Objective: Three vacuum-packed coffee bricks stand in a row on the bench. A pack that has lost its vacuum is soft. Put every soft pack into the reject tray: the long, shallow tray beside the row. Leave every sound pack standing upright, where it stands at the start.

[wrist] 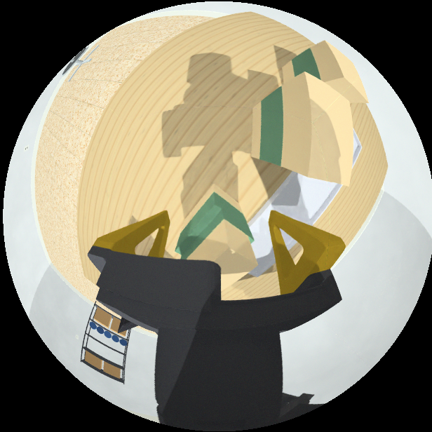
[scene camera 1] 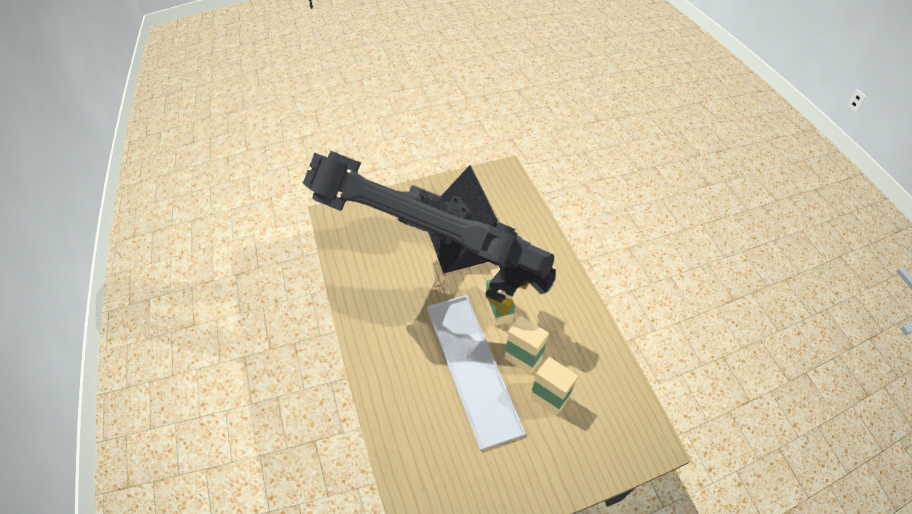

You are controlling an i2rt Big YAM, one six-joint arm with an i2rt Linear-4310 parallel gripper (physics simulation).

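Places are measured from the arm's base along level axes (x left, y up, z ahead), in metres.
Where they show: gripper, fingertip midpoint: [scene camera 1: 513, 301].
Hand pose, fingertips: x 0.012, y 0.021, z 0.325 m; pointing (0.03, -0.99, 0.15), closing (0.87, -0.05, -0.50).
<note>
Each offset is from my fingertips to the centre of the thing. Level surfaces: height alone.
Three cream packs with green bands stand upright in a row. The pack nearest the arm's base [scene camera 1: 503, 314] [wrist: 226, 245] is partly hidden by the gripper. The middle pack @(dx -0.036, dy +0.032, dz +0.120 m) [scene camera 1: 526, 344] [wrist: 320, 130] and the far pack @(dx -0.033, dy +0.032, dz +0.245 m) [scene camera 1: 554, 384] [wrist: 336, 65] stand apart from it. My gripper [scene camera 1: 512, 297] [wrist: 218, 215] is open, with its yellow fingers on either side of the nearest pack, holding nothing. In the wrist view that pack sits at a diagonal to the fingers. The long, shallow reject tray @(dx -0.150, dy -0.106, dz +0.082 m) [scene camera 1: 488, 389] [wrist: 320, 197] lies beside the row, with no pack in it.
The wooden bench @(dy -0.098 m) [scene camera 1: 376, 357] [wrist: 135, 130] carries the packs and tray. The black base plate [scene camera 1: 470, 181] lies behind the row, under the arm. The middle pack is close to the nearest one. In the wrist view a shelf rack with brown boxes stands beyond the bench.
</note>
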